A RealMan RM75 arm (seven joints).
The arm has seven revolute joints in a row. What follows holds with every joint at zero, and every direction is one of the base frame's. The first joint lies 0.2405 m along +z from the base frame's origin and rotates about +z. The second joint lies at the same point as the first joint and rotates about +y. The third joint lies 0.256 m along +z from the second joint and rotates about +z. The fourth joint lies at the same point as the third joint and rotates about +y. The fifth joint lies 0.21 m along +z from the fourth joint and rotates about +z. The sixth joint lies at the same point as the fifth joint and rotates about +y. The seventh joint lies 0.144 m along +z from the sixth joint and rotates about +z. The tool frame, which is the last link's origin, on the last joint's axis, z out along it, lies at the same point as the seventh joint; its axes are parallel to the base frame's.
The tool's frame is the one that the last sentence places.
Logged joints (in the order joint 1, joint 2, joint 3, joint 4, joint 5, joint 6, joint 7), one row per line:
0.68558, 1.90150, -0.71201, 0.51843, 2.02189, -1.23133, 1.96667
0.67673, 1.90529, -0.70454, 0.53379, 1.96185, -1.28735, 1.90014
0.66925, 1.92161, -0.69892, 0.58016, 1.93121, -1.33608, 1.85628
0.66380, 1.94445, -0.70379, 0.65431, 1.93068, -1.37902, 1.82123
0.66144, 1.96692, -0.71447, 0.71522, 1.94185, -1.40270, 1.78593
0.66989, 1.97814, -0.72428, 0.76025, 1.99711, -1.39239, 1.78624
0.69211, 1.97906, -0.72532, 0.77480, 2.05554, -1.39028, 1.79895
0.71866, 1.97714, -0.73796, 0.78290, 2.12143, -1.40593, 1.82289
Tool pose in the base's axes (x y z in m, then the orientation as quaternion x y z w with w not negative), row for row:
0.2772, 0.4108, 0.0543, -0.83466, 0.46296, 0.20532, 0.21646
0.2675, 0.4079, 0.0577, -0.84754, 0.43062, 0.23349, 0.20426
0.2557, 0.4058, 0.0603, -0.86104, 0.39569, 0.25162, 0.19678
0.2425, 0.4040, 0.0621, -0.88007, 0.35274, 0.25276, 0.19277
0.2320, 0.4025, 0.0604, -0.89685, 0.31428, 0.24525, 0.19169
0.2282, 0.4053, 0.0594, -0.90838, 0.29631, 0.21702, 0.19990
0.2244, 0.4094, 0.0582, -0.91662, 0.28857, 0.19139, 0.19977
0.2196, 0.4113, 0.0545, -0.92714, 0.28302, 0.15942, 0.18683
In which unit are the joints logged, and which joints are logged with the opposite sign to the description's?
The joints are logged in radians. Opposite sign: joint 4, joint 5.
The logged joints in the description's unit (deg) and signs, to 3 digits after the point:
39.281, 108.948, -40.795, -29.704, -115.846, -70.550, 112.682
38.774, 109.165, -40.367, -30.584, -112.406, -73.760, 108.870
38.345, 110.100, -40.045, -33.241, -110.650, -76.552, 106.357
38.033, 111.409, -40.324, -37.489, -110.620, -79.012, 104.349
37.898, 112.696, -40.936, -40.979, -111.260, -80.369, 102.326
38.382, 113.339, -41.498, -43.559, -114.426, -79.778, 102.344
39.655, 113.392, -41.558, -44.393, -117.774, -79.657, 103.072
41.176, 113.282, -42.282, -44.857, -121.549, -80.554, 104.444

